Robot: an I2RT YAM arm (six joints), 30 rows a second.
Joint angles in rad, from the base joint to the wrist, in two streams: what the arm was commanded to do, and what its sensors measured. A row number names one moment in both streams.
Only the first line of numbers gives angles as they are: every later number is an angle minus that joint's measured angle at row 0.
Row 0, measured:
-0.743 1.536 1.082 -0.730 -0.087 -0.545
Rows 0 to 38, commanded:
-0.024 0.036 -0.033 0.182 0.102 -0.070
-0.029 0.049 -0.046 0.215 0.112 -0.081
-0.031 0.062 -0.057 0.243 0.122 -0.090
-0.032 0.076 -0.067 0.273 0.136 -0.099
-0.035 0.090 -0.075 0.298 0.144 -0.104
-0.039 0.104 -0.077 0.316 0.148 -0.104
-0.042 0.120 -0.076 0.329 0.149 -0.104
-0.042 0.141 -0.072 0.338 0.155 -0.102
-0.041 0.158 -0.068 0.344 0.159 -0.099
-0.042 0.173 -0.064 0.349 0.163 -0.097
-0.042 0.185 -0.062 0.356 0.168 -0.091
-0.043 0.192 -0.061 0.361 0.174 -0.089
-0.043 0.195 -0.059 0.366 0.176 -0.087
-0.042 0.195 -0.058 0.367 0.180 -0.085
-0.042 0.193 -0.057 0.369 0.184 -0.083
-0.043 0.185 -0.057 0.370 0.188 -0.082
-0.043 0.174 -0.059 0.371 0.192 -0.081
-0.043 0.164 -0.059 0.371 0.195 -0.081
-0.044 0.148 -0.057 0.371 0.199 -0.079
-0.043 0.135 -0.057 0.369 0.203 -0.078
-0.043 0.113 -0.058 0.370 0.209 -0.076
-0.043 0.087 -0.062 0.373 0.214 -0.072
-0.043 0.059 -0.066 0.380 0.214 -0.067
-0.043 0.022 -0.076 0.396 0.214 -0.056
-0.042 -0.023 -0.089 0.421 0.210 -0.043
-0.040 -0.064 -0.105 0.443 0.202 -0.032
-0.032 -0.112 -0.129 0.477 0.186 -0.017
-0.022 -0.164 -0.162 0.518 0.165 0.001
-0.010 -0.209 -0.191 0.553 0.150 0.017
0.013 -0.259 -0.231 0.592 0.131 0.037
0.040 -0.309 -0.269 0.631 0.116 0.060
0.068 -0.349 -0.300 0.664 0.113 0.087
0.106 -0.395 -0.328 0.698 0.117 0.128
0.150 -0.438 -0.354 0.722 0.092 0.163
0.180 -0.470 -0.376 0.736 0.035 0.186
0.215 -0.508 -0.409 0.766 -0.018 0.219
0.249 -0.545 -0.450 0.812 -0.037 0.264
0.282 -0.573 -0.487 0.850 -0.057 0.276
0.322 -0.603 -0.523 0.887 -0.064 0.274
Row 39, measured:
0.262 -0.547 -0.453 0.746 0.036 0.181
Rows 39 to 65, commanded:
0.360 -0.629 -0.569 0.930 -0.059 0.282
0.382 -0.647 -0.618 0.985 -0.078 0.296
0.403 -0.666 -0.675 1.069 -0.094 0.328
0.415 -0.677 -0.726 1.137 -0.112 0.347
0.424 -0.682 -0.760 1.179 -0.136 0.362
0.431 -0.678 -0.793 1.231 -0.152 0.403
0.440 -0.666 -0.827 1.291 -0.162 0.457
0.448 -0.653 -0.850 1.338 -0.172 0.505
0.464 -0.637 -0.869 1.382 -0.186 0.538
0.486 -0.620 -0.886 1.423 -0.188 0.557
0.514 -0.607 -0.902 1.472 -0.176 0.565
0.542 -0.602 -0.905 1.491 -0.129 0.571
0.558 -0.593 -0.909 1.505 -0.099 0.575
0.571 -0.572 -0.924 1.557 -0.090 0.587
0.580 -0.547 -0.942 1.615 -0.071 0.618
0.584 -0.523 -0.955 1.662 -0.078 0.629
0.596 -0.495 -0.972 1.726 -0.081 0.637
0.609 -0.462 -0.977 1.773 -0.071 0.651
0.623 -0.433 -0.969 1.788 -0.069 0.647
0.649 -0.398 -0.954 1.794 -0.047 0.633
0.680 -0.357 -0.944 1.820 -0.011 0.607
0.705 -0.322 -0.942 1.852 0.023 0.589
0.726 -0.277 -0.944 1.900 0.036 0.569
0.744 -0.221 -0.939 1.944 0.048 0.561
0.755 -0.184 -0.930 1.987 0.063 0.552
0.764 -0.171 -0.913 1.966 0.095 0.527
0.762 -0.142 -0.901 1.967 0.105 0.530
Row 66, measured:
0.750 -0.192 -0.942 1.833 0.020 0.568
